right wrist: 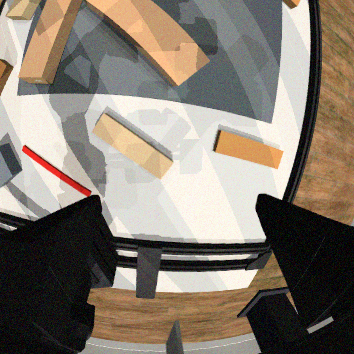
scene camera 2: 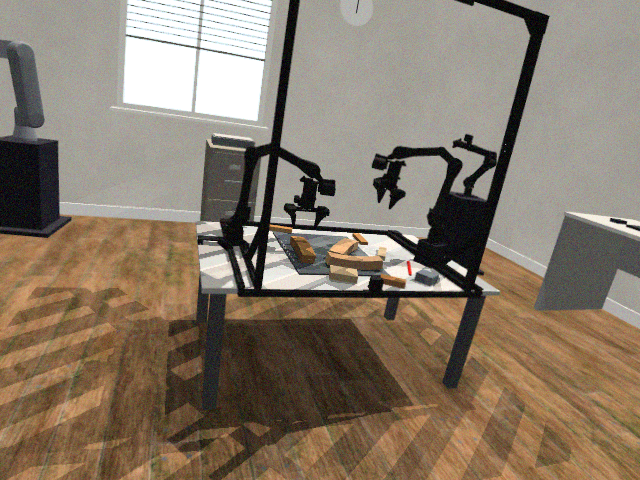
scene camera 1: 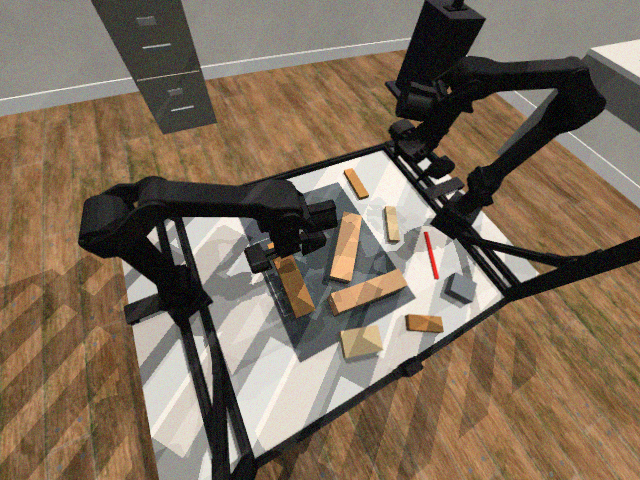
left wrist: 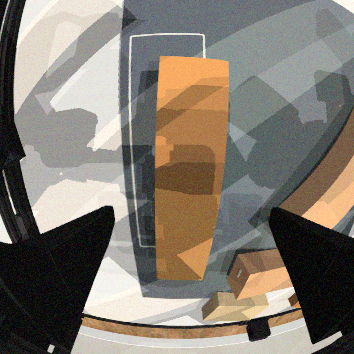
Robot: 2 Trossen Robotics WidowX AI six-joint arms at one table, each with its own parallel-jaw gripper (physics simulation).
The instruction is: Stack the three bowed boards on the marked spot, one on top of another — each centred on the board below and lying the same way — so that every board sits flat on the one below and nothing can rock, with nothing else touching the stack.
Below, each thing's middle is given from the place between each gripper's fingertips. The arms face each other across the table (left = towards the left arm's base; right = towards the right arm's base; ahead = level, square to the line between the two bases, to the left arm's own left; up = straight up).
My right hand is 33 cm past the grey block (scene camera 1: 458, 287), 12 cm to the left of it and 21 cm above it.
The grey block lies 50 cm to the right of my left hand, 22 cm behind it and 9 cm below it.
